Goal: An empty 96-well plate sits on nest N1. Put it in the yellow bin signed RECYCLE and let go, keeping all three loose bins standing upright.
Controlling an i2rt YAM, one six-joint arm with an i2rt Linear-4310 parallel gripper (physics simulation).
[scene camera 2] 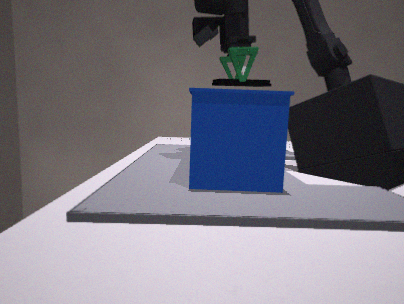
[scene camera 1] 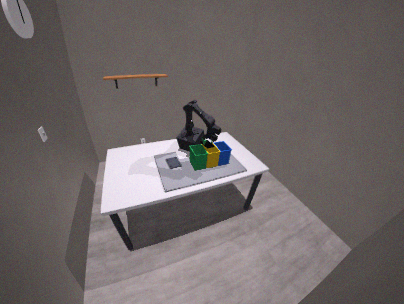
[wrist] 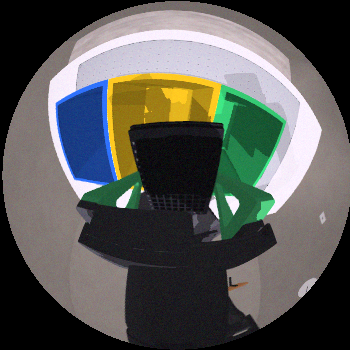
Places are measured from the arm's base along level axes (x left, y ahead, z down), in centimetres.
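Pixels of known places: gripper, fingertip midpoint: (scene camera 2: 238, 83) (scene camera 1: 207, 144) (wrist: 177, 174); arm's base, link origin: (scene camera 2: 342, 96) (scene camera 1: 190, 133).
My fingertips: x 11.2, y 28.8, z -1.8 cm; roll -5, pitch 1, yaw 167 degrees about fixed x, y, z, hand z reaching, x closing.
Note:
Ahead of a thing's pixels: the offset from my fingertips to its top centre. "*": to the spot under its first point. Level surfaces: height alone.
The 96-well plate @(dx -0.1, dy -0.5, dz -1.4 cm) (scene camera 1: 210, 144) (scene camera 2: 261, 82) (wrist: 177, 155) is a black slab, held roughly level between the green fingers of my gripper (scene camera 2: 241, 77) (wrist: 177, 174). The gripper is shut on its sides. In the wrist view the plate overlaps the near part of the yellow bin @(dx +3.2, dy +1.5, dz +3.5 cm) (scene camera 1: 213, 159) (wrist: 165, 102). In scene camera 2 it is a little above the rim height of the blue bin @(dx +16.2, dy +0.2, dz +3.5 cm) (scene camera 1: 224, 154) (scene camera 2: 240, 142) (wrist: 82, 140). The green bin @(dx -9.7, dy +2.8, dz +3.5 cm) (scene camera 1: 198, 159) (wrist: 250, 130) is on the yellow bin's other side. All three bins stand upright. The RECYCLE sign is not readable.
The bins stand in a row on a grey board @(dz +21.4 cm) (scene camera 1: 175, 183) (scene camera 2: 145, 207) (wrist: 165, 57) on the white table @(dz +22.7 cm) (scene camera 1: 125, 187) (scene camera 2: 200, 265). A dark flat rectangular piece @(* dx -33.5, dy -3.3, dz +20.2 cm) (scene camera 1: 173, 162) lies beside the green bin. The black arm base (scene camera 1: 189, 140) (scene camera 2: 340, 135) stands behind the bins.

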